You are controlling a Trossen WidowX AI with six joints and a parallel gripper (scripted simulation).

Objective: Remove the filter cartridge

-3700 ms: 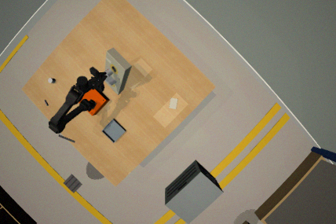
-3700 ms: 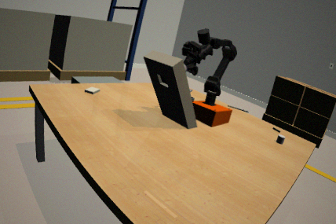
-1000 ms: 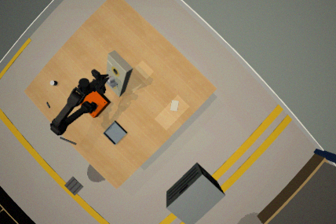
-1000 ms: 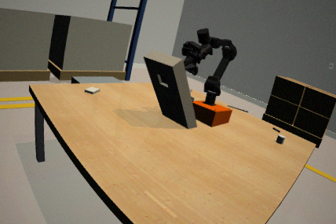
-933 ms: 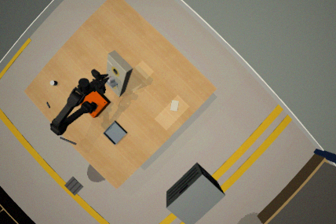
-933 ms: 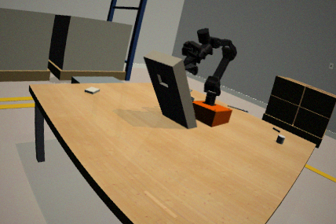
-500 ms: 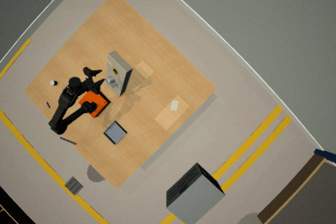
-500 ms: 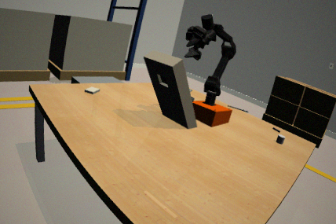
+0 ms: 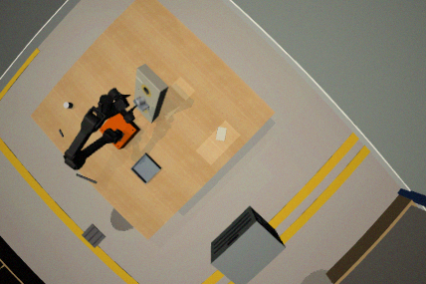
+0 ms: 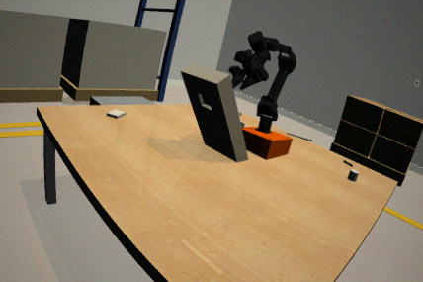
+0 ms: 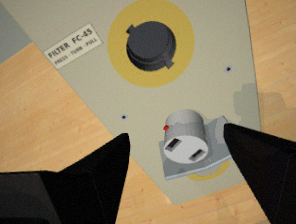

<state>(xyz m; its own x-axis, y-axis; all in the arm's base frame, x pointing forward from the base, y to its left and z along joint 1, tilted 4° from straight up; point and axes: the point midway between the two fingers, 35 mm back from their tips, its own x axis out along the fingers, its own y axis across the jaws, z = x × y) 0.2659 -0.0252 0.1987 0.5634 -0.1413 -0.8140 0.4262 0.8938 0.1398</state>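
Now: gripper tip 1 cm short of the round pale cartridge and 8 cm above it. The rest, counted from my gripper tip: grey service panel: 5 cm ahead, 2 cm to the right, 10 cm below; white block: 12 cm ahead, 52 cm to the right, 25 cm below; grey tray: 38 cm behind, 23 cm to the right, 25 cm below.
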